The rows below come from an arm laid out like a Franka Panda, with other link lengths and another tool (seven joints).
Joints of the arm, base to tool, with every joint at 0 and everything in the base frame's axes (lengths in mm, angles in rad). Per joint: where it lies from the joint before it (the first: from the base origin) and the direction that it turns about. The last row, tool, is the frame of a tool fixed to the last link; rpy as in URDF.
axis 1: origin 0 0 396.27 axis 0 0 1
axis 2: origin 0 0 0 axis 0 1 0
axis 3: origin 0 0 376.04 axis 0 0 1
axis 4: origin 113.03 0 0 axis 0 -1 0
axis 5: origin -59.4 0 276.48 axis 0 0 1
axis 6: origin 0 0 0 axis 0 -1 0
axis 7: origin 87.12 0 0 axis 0 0 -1
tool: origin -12 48 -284.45 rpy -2.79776 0 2.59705
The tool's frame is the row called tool.
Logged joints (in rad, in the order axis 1, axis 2, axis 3, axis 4, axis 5, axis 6, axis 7), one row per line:
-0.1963 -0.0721 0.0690 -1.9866 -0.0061 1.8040 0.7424
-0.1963 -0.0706 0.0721 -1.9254 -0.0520 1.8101 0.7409
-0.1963 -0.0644 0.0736 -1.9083 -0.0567 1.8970 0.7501
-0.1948 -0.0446 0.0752 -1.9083 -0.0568 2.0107 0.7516
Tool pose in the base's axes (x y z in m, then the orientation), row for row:
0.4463 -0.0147 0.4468 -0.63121 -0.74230 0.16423 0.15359
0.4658 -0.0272 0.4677 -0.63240 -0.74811 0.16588 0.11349
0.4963 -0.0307 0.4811 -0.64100 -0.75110 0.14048 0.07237
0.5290 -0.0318 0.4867 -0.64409 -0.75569 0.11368 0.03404
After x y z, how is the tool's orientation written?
As a quaternion, x y z w.
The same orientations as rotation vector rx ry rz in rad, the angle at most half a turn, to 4 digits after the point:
-1.8098 -2.1283 0.4709
-1.8549 -2.1943 0.4865
-1.9259 -2.2568 0.4221
-1.9808 -2.3240 0.3496

